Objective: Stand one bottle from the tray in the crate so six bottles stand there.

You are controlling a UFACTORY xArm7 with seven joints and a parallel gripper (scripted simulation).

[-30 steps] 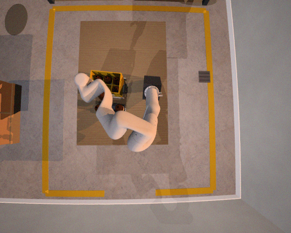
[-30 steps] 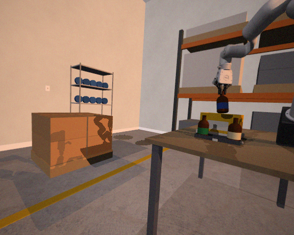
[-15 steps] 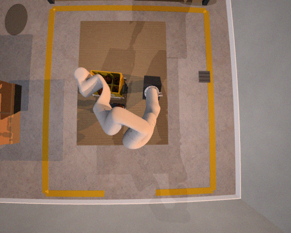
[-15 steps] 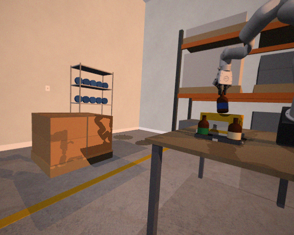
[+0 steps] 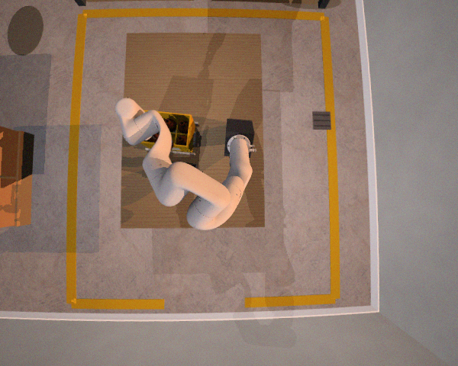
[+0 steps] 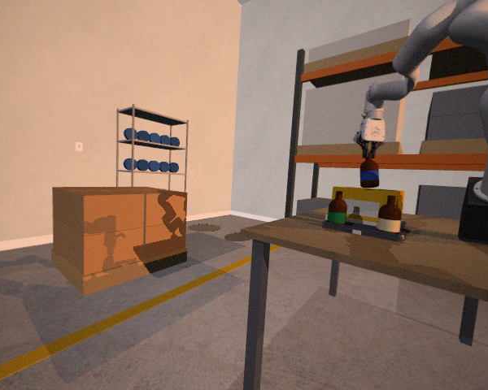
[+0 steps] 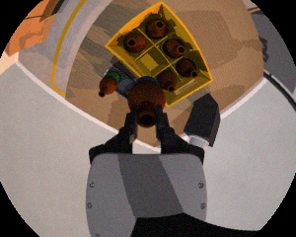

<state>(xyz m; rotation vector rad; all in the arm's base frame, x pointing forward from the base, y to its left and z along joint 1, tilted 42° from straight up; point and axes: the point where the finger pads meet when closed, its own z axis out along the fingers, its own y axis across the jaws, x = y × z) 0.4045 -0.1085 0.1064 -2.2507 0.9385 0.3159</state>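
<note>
Now: the yellow crate 80 mm to the right of my hand and 250 mm below it. From my hand the other things lie so: dark tray (20 mm behind, 150 mm to the left, 320 mm below).
</note>
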